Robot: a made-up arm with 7 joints. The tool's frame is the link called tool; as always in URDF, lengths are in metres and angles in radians. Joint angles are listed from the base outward.
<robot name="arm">
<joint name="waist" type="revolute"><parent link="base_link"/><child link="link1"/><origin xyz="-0.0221 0.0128 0.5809" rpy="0.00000 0.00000 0.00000"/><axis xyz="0 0 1"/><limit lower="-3.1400" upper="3.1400"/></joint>
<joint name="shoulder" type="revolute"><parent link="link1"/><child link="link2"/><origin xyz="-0.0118 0.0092 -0.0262" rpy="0.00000 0.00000 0.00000"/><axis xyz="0 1 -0.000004"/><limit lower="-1.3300" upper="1.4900"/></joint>
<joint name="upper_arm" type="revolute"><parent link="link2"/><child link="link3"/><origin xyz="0.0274 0.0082 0.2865" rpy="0.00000 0.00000 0.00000"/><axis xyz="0 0 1"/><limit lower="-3.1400" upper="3.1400"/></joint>
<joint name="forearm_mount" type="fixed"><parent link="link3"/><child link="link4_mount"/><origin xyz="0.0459 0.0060 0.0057" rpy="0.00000 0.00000 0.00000"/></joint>
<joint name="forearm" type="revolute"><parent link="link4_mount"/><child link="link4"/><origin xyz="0.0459 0.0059 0.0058" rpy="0.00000 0.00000 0.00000"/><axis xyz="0 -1 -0.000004"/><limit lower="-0.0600" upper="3.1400"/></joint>
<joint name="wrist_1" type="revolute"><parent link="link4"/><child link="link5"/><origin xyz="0.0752 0.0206 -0.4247" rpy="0.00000 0.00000 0.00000"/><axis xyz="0 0.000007 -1"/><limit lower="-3.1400" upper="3.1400"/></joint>
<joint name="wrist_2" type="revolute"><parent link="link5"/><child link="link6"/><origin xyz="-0.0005 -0.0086 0.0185" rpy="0.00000 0.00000 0.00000"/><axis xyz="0 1 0.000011"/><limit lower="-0.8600" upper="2.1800"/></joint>
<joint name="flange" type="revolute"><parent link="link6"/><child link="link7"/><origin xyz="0.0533 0.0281 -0.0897" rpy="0.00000 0.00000 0.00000"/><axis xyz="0 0.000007 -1"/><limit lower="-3.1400" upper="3.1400"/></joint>
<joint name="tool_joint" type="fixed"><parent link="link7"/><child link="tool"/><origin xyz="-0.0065 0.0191 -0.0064" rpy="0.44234 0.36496 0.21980"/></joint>
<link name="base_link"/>
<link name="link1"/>
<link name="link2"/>
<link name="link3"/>
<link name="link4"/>
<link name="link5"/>
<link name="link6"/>
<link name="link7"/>
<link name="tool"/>
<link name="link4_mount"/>
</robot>
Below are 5 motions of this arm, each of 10 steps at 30 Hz.
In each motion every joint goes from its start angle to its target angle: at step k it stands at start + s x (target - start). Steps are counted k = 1, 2, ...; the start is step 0. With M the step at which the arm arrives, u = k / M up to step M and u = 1 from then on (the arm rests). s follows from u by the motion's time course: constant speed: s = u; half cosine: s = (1 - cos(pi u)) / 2; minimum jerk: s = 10 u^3 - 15 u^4 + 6 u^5.
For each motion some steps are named. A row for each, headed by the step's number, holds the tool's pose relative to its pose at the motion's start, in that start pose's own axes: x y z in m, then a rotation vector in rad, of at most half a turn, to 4 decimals.
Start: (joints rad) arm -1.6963 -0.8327 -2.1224 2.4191 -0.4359 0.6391 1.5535
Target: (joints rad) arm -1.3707 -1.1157 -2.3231 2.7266 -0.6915 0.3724 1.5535
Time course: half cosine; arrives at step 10
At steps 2, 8, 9, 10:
2: 0.0047 -0.0094 -0.0067 0.0097 -0.0088 0.0211
8: 0.0066 -0.1073 -0.0693 0.0529 -0.0426 0.2500
9: 0.0032 -0.1169 -0.0749 0.0544 -0.0408 0.2744
10: 0.0019 -0.1203 -0.0769 0.0549 -0.0400 0.2829

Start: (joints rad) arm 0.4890 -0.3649 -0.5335 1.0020 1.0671 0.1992 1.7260
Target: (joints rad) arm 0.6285 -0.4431 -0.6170 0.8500 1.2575 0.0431 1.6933
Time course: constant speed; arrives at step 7
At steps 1, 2, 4, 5, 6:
1: 0.0065 -0.0022 0.0050 0.0144 -0.0132 -0.0230
2: 0.0133 -0.0046 0.0101 0.0287 -0.0278 -0.0454
4: 0.0274 -0.0098 0.0207 0.0565 -0.0608 -0.0887
5: 0.0348 -0.0126 0.0263 0.0701 -0.0792 -0.1094
6: 0.0423 -0.0156 0.0321 0.0833 -0.0989 -0.1294

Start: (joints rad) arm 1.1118 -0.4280 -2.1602 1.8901 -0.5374 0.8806 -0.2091
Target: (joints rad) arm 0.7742 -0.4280 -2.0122 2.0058 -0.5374 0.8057 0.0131
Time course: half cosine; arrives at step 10
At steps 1, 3, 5, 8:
1: -0.0016 -0.0032 0.0027 -0.0011 -0.0075 -0.0098
3: -0.0146 -0.0264 0.0227 -0.0096 -0.0634 -0.0819
5: -0.0385 -0.0618 0.0562 -0.0258 -0.1559 -0.1957
8: -0.0772 -0.1053 0.1040 -0.0531 -0.2870 -0.3460

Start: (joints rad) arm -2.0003 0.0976 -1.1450 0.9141 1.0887 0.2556 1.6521
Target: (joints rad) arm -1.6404 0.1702 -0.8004 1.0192 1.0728 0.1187 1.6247
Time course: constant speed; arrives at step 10
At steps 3, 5, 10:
3: -0.0671 -0.0995 0.0076 -0.1298 0.1262 0.0961
5: -0.1073 -0.1679 0.0261 -0.2160 0.2137 0.1542
10: -0.1860 -0.3350 0.1177 -0.4319 0.4416 0.2778

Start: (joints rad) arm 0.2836 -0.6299 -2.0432 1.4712 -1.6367 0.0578 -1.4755
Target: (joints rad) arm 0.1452 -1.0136 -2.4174 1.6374 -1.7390 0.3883 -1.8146
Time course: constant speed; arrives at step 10
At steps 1, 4, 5, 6, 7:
1: 0.0057 0.0369 -0.0244 0.0716 0.0030 0.0312
4: 0.0334 0.1539 -0.0829 0.2804 -0.0144 0.1413
5: 0.0459 0.1942 -0.0972 0.3470 -0.0289 0.1829
6: 0.0600 0.2348 -0.1088 0.4117 -0.0478 0.2269
7: 0.0756 0.2754 -0.1176 0.4743 -0.0709 0.2729

